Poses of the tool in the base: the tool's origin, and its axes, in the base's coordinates. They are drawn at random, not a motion.
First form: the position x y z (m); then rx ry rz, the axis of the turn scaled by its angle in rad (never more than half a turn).
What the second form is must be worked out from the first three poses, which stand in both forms.
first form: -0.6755, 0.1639, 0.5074, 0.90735, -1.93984, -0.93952
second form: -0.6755, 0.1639, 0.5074, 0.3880, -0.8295, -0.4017, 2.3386
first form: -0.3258, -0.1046, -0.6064, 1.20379, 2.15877, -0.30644
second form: -0.3258, -0.1046, -0.6064, 0.4833, 0.8668, -0.1230, 2.4906
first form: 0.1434, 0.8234, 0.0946, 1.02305, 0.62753, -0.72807
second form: 0.1434, 0.8234, 0.0946, 0.7288, 0.4470, -0.5187, 1.4037
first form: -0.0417, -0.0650, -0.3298, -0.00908, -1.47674, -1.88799
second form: -0.0417, -0.0650, -0.3298, -0.0038, -0.6161, -0.7877, 2.3969
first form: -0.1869, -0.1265, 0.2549, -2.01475, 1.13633, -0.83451
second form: -0.1869, -0.1265, 0.2549, -0.8193, 0.4621, -0.3394, 2.4590
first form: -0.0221, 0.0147, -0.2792, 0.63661, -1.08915, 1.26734
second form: -0.0221, 0.0147, -0.2792, 0.3560, -0.6091, 0.7087, 1.7882
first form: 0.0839, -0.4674, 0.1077, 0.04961, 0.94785, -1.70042
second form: 0.0839, -0.4674, 0.1077, 0.0255, 0.4867, -0.8732, 1.9474
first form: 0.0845, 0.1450, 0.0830, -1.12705, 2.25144, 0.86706
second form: 0.0845, 0.1450, 0.0830, -0.4232, 0.8455, 0.3256, 2.6629
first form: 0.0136, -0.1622, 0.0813, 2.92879, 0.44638, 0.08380
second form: 0.0136, -0.1622, 0.0813, 0.9882, 0.1506, 0.0283, 2.9638
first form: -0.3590, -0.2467, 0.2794, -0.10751, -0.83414, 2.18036
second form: -0.3590, -0.2467, 0.2794, -0.0460, -0.3569, 0.9330, 2.3369
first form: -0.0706, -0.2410, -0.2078, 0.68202, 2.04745, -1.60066
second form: -0.0706, -0.2410, -0.2078, 0.2538, 0.7620, -0.5957, 2.6869
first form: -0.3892, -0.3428, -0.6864, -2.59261, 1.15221, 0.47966
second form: -0.3892, -0.3428, -0.6864, -0.9010, 0.4004, 0.1667, 2.8774
